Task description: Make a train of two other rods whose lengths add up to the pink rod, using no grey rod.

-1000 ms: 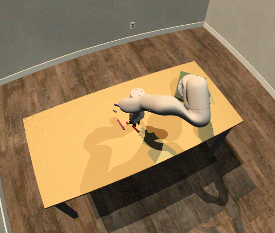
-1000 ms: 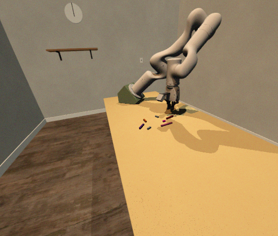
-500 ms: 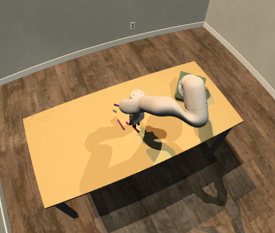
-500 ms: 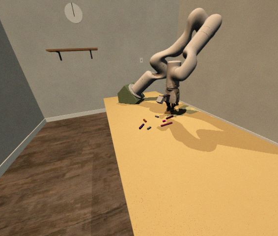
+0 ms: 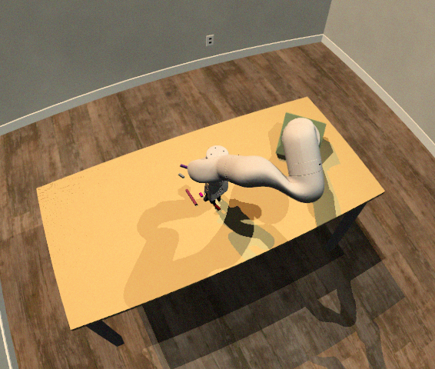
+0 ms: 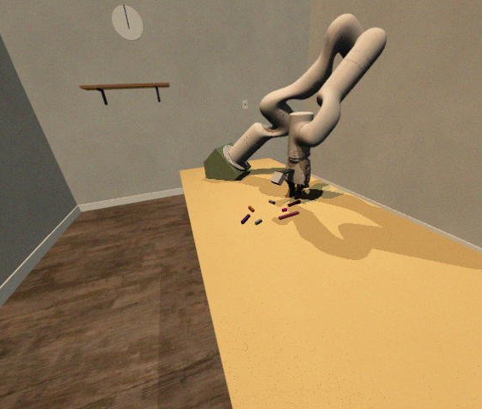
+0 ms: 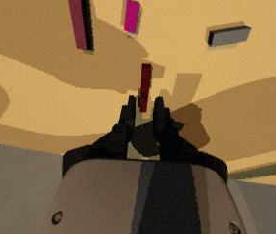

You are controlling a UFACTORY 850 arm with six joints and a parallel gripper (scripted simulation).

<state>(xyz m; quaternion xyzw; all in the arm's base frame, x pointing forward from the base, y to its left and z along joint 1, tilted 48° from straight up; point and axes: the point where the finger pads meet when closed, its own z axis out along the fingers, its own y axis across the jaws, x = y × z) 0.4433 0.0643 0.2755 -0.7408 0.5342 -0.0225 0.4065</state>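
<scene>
My hand is 50 mm above the red rod. From my hand the other things lie so: magenta rod: 60 mm to the right, 50 mm below, 50 mm ahead; then orange rod: 190 mm to the right, 50 mm below, 20 mm ahead; then pink rod: 100 mm ahead, 60 mm to the right, 50 mm below.
</scene>
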